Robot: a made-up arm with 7 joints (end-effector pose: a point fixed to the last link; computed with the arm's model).
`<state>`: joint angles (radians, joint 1 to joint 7).
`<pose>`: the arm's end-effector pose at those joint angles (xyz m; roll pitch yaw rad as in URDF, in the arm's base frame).
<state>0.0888 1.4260 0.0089 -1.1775 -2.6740 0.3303 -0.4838</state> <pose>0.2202 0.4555 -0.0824 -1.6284 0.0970 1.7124</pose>
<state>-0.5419 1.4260 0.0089 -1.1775 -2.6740 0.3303 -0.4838</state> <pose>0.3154 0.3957 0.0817 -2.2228 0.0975 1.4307</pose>
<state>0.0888 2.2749 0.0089 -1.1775 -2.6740 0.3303 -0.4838</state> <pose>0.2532 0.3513 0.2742 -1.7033 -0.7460 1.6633</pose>
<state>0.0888 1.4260 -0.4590 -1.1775 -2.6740 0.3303 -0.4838</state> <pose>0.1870 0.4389 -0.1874 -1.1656 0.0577 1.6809</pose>
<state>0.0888 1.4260 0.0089 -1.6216 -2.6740 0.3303 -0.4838</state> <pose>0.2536 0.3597 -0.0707 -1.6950 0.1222 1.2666</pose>
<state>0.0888 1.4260 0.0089 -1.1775 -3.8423 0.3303 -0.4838</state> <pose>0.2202 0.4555 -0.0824 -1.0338 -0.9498 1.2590</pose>
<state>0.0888 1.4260 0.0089 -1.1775 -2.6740 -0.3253 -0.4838</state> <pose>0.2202 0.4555 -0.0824 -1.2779 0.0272 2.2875</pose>
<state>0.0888 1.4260 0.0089 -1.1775 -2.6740 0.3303 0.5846</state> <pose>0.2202 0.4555 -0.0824 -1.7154 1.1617 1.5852</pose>
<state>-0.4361 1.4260 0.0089 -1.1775 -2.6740 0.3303 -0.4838</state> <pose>0.3075 0.4070 0.0508 -2.1235 0.1091 1.4772</pose>
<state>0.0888 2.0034 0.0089 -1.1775 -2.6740 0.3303 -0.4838</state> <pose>0.2426 0.4176 0.1717 -1.6813 -0.4761 1.6733</pose>
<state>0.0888 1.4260 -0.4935 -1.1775 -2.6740 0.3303 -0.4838</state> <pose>0.1826 0.4377 -0.1943 -1.1315 0.0555 1.6779</pose>
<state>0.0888 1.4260 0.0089 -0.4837 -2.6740 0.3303 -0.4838</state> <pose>0.0967 0.5533 -0.0882 -1.5630 0.0092 2.4013</pose>
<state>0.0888 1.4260 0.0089 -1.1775 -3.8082 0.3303 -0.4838</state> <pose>0.2202 0.4555 -0.0824 -1.0714 -0.9243 1.2935</pose>
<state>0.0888 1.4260 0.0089 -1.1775 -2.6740 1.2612 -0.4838</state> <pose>0.2202 0.4555 -0.0824 -2.0696 -0.1397 0.9282</pose>
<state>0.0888 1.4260 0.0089 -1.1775 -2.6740 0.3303 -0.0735</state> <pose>0.2202 0.4555 -0.0824 -1.6364 0.5065 1.6861</pose>
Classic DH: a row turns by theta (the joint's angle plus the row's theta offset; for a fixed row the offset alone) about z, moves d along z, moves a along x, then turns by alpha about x. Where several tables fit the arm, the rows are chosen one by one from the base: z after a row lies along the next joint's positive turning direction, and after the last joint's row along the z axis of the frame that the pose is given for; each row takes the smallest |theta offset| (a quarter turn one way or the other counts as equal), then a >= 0, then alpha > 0; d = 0 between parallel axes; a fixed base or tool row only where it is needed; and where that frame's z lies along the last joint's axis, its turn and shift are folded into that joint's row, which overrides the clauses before.
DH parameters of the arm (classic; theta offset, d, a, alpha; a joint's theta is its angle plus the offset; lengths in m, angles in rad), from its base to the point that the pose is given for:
base (fixed): 0 0 0 -1.2217
joint 1: 1.5708 0 0 1.5708
joint 2: 1.2217 0 0 -1.5708
joint 3: -1.5708 -0.3389 0.0381 -1.5708
joint 4: 0 0 -0.0279 1.5708
joint 5: 0 -0.2302 0 -1.5708
joint 6: 0 0 0 1.5708
joint 7: 0 0 0 0

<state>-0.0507 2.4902 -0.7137 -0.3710 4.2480 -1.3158 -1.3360</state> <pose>0.0594 0.3903 0.4134 -1.5725 -0.6545 -2.2247</pose>
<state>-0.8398 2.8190 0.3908 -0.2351 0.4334 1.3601 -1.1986</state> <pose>-0.3033 0.1943 0.4455 1.2829 -0.7213 0.5242</pose>
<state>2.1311 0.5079 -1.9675 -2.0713 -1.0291 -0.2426 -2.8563</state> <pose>-0.1908 -0.2598 0.1559 1.4804 0.2230 -2.4416</pose>
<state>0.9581 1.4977 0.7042 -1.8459 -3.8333 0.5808 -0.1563</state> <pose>0.1446 0.3769 -0.0196 -0.8959 -0.5822 0.7375</pose>
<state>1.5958 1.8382 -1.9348 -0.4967 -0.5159 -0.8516 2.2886</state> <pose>-0.1589 0.4942 0.2308 2.5759 0.5679 2.3253</pose>
